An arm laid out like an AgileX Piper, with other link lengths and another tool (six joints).
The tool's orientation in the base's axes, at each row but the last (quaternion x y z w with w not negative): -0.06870, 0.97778, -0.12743, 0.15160; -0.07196, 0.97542, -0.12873, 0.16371; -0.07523, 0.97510, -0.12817, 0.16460; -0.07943, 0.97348, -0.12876, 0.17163; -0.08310, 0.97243, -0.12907, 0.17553
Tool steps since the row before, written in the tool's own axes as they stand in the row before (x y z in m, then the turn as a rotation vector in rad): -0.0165, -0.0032, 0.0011, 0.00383, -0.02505, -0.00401; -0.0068, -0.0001, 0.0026, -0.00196, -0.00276, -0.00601; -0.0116, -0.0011, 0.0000, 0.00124, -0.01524, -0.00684; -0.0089, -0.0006, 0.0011, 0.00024, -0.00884, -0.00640; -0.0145, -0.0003, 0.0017, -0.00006, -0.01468, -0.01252
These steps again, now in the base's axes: 0.0162, -0.0005, 0.0045, -0.00248, -0.02375, 0.00939; 0.0073, 0.0006, -0.0003, 0.00007, -0.00091, 0.00684; 0.0110, 0.0011, 0.0038, -0.00189, -0.01326, 0.01006; 0.0087, 0.0010, 0.0020, -0.00152, -0.00705, 0.00819; 0.0141, 0.0023, 0.0032, -0.00278, -0.01120, 0.01546
